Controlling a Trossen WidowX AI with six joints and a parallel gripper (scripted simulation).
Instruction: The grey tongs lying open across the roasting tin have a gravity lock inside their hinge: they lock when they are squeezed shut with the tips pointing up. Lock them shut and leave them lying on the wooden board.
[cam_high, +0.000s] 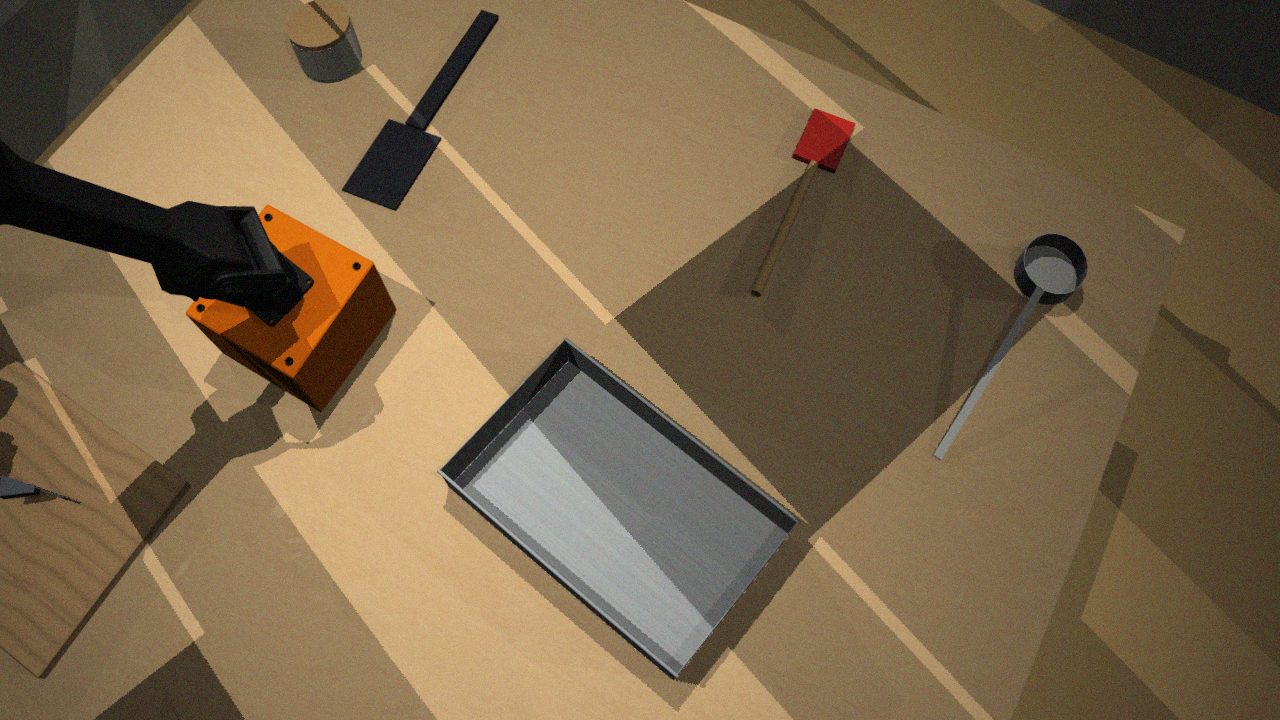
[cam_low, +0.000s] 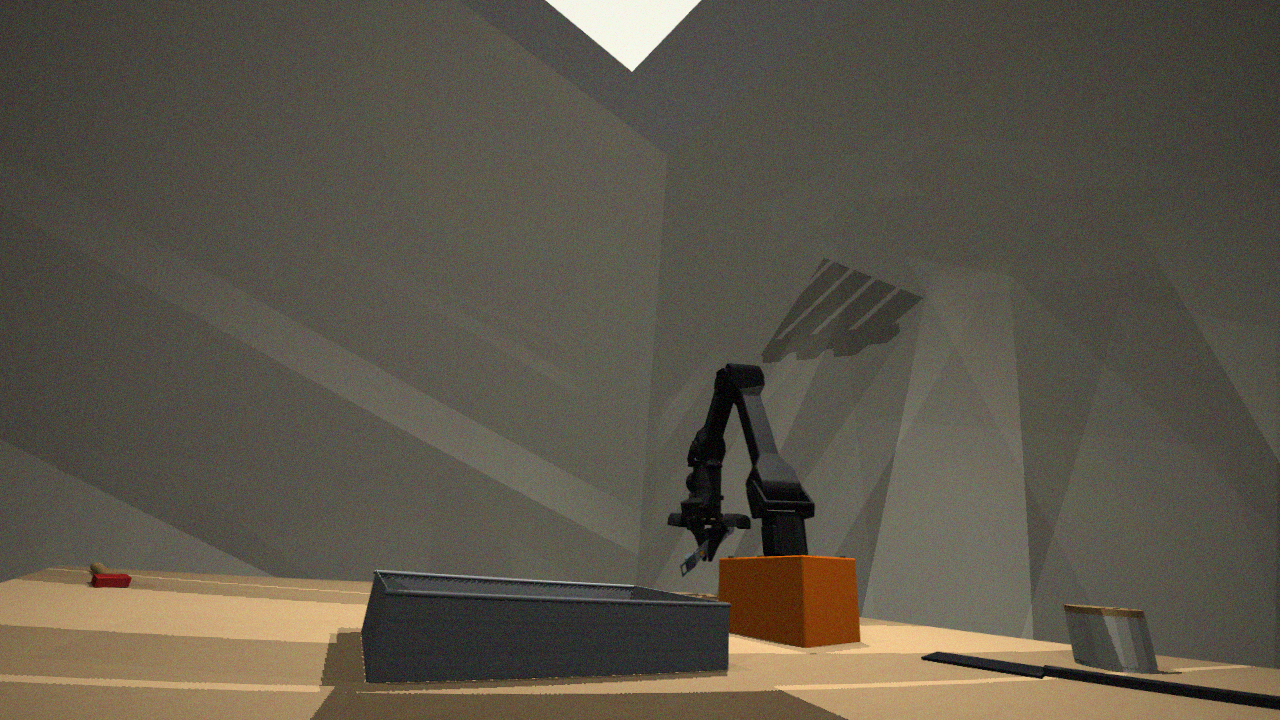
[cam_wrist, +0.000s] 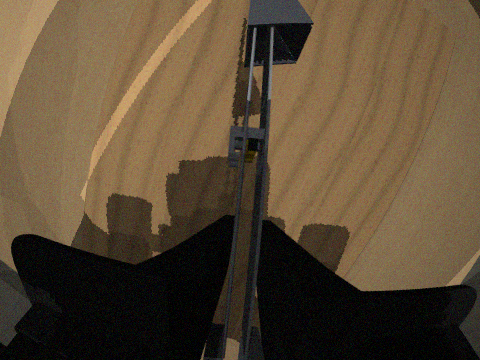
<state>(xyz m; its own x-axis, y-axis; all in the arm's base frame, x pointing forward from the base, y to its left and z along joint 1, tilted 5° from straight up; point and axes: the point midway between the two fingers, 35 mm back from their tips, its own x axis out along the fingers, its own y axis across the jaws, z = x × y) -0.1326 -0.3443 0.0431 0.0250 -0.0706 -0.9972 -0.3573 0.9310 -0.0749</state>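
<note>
Right now my gripper tip is 80 mm above the wooden board. The rest, counted from my gripper tip: black spatula 650 mm to the left, 90 mm below, 30 mm ahead; then grey roasting tin 540 mm ahead, 400 mm to the left, 60 mm below; then lidded pot 640 mm to the left, 130 mm behind, 60 mm below.
</note>
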